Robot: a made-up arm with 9 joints.
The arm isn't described. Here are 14 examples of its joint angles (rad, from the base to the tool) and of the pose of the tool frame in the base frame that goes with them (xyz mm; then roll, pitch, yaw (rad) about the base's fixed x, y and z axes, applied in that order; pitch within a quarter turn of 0, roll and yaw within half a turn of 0).
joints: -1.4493 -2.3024 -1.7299 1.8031 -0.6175 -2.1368 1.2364 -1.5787 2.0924
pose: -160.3 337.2 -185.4 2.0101 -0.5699 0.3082
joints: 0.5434 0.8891 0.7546 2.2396 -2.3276 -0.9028 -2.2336 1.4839 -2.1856
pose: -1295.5 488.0 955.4 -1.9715 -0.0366 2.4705
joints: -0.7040 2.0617 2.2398 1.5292 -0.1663 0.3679 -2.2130 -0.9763 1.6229
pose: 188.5 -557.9 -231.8 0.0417 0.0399 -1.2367
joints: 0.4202 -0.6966 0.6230 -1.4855 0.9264 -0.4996 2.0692 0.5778 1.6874
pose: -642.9 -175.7 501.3 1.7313 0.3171 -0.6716
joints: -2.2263 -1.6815 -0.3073 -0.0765 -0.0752 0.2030 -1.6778 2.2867 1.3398
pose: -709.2 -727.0 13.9 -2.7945 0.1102 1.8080
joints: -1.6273 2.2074 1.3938 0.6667 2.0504 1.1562 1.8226 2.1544 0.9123
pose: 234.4 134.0 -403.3 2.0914 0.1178 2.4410
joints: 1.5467 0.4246 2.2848 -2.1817 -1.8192 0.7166 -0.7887 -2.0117 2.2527
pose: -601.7 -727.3 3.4 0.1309 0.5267 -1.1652
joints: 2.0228 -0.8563 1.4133 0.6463 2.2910 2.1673 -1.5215 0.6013 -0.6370
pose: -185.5 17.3 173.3 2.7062 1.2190 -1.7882
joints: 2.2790 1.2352 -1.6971 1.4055 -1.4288 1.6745 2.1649 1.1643 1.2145
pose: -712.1 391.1 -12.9 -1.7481 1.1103 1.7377
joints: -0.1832 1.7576 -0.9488 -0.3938 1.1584 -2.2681 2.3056 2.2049 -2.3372
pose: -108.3 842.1 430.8 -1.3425 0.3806 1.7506
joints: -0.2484 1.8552 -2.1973 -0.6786 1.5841 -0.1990 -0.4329 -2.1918 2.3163
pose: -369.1 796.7 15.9 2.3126 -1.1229 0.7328
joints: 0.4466 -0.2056 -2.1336 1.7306 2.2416 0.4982 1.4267 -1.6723 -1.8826
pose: -914.3 -181.3 -193.4 -0.4472 -0.1637 -1.6609
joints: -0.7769 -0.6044 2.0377 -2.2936 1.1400 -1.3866 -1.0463 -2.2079 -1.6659
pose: -718.6 -206.1 -378.3 -2.3599 -0.4943 1.1308
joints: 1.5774 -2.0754 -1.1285 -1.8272 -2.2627 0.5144 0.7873 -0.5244 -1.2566
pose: -938.9 159.1 453.1 -1.7879 -0.8745 -2.5831
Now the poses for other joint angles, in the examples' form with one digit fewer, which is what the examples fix.
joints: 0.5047 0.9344 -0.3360 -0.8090 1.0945 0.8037 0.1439 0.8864 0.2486
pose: 5 -413 574 -1.709 0.704 -1.684
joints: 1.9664 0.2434 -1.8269 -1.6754 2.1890 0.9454 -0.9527 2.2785 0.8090
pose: -498 547 -90 -2.420 -0.018 0.309
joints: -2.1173 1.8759 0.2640 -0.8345 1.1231 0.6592 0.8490 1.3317 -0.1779
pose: 150 54 -226 2.186 0.777 -3.056
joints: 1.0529 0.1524 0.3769 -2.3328 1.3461 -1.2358 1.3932 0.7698 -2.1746
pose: -72 285 800 -1.041 0.450 -0.195
